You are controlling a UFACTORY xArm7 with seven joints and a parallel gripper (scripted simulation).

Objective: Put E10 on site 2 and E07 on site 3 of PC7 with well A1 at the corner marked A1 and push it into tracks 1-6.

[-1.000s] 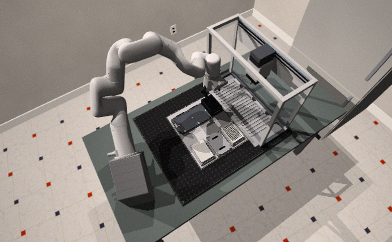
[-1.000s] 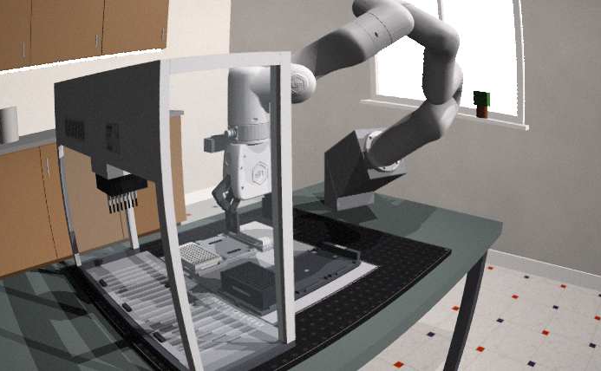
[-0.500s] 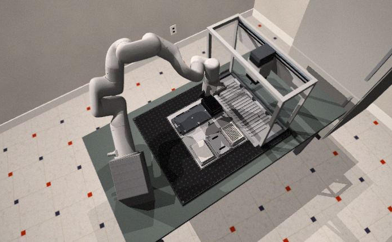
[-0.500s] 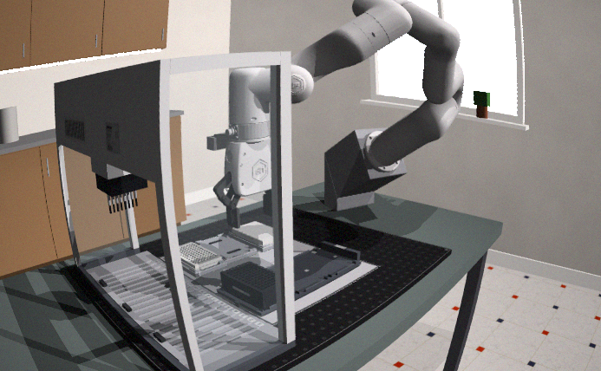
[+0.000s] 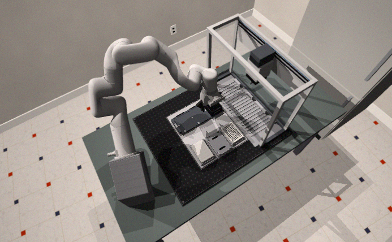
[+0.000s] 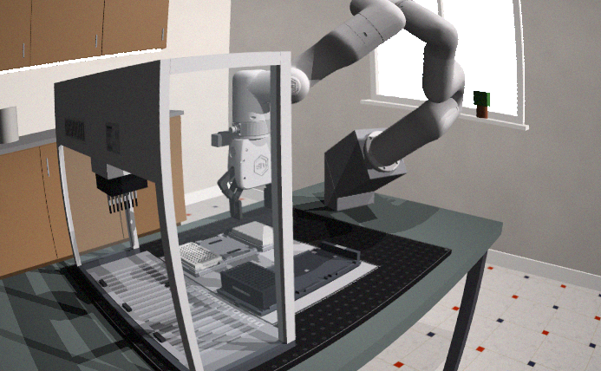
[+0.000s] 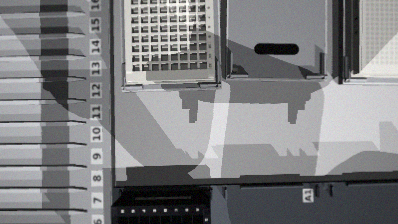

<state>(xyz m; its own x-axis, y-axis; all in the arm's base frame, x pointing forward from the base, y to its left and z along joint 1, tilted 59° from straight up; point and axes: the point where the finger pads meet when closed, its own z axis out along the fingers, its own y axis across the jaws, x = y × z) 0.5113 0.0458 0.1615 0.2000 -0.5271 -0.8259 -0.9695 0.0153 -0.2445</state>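
The nest S1 lies 200 mm to the right of my hand, 160 mm below it and 120 mm behind it. From my hand the other things lie so: nest S2: 180 mm to the right, 160 mm below; then white 96-well plate E01: 140 mm to the right, 140 mm below, 100 mm ahead; then plate carrier PC7: 150 mm below, 60 mm to the left, 60 mm behind.
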